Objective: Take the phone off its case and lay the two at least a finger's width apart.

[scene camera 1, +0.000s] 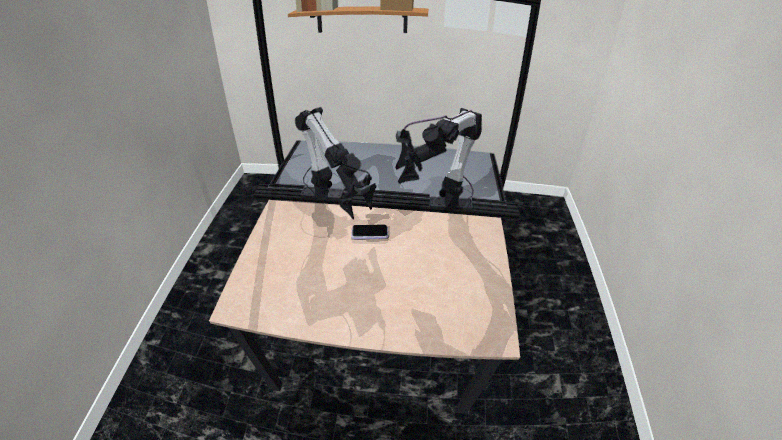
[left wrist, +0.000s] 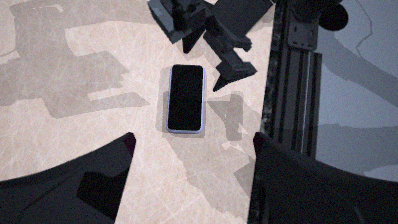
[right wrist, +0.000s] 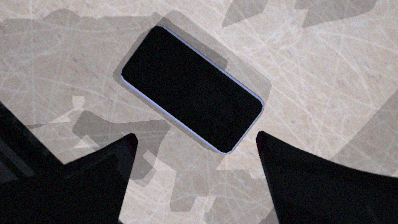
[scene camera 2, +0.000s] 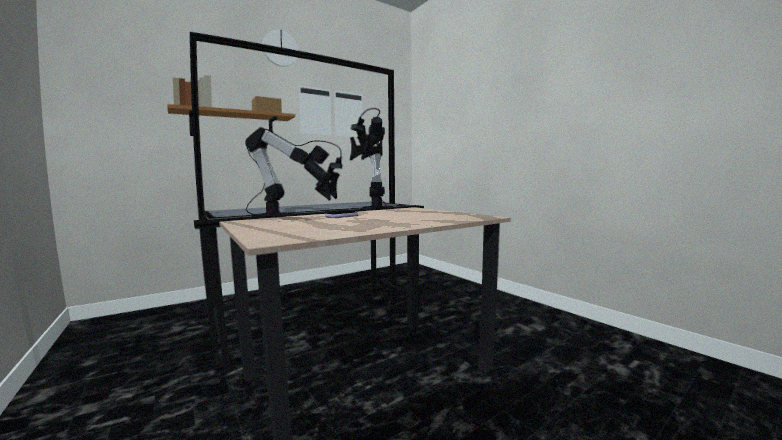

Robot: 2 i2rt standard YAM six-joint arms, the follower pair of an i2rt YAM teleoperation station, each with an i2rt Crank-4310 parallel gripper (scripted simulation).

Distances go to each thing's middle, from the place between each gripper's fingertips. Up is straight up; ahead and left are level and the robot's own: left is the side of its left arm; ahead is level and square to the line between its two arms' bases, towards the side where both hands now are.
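With my right hand, I'm 2 cm short of the phone (right wrist: 167,71) and 3 cm to the right of it, and that hand is 8 cm above it.
The phone is 110 mm to the right of my left hand and 40 mm ahead of it, and it's 270 mm below it.
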